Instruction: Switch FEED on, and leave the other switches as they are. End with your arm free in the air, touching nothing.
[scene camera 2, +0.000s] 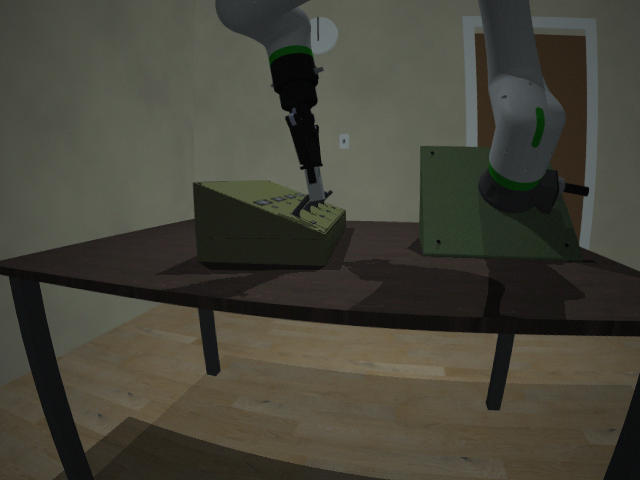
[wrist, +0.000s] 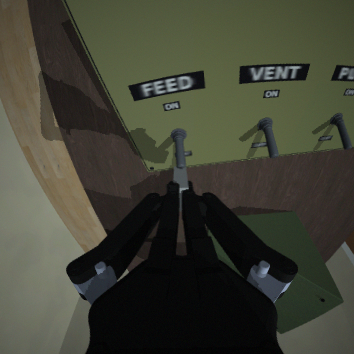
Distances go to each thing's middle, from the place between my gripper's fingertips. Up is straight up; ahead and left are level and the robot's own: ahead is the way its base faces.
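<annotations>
Olive switch box (scene camera 2: 255, 222): my hand 150 mm to the left of it, 150 mm short of it, 40 mm above it.
</annotations>
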